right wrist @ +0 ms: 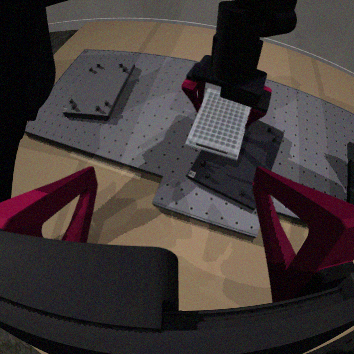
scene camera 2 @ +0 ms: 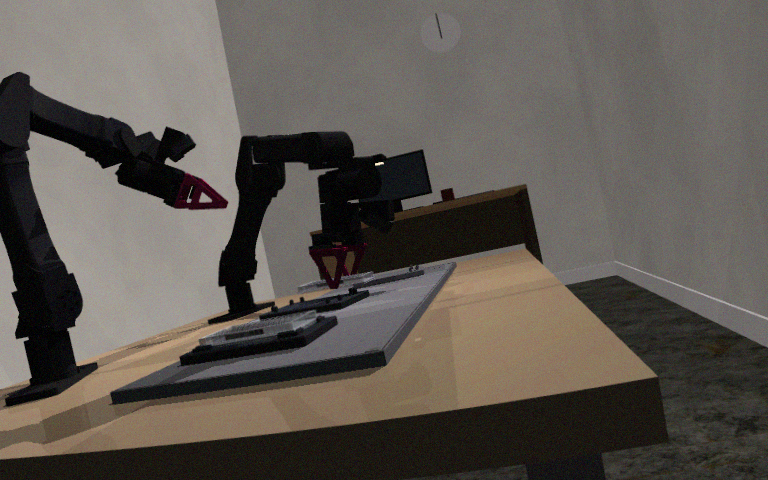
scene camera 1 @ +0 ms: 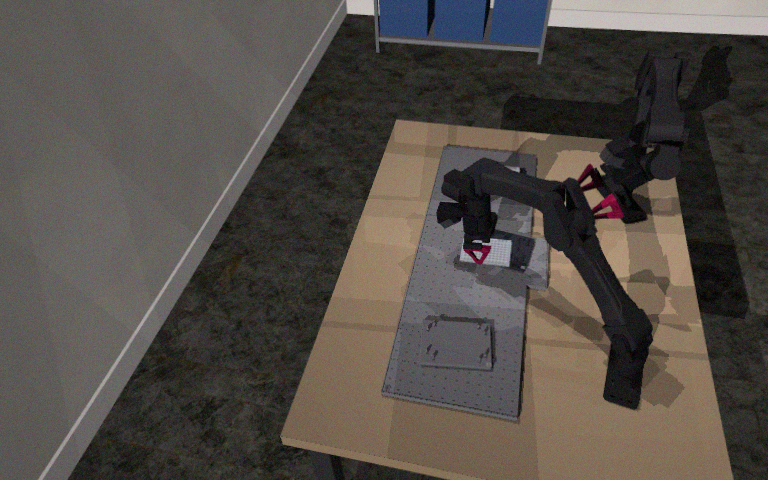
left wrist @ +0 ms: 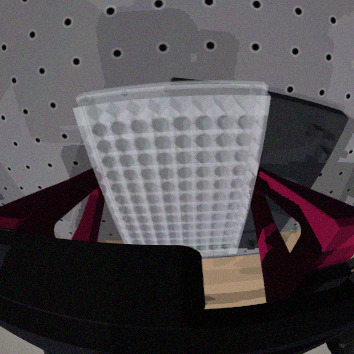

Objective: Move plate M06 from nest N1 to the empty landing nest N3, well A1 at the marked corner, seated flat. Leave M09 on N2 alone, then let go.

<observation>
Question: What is my right gripper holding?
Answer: Nothing.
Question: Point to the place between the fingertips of my left gripper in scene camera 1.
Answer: At 482,251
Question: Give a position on a black nest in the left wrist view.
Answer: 300,135
</observation>
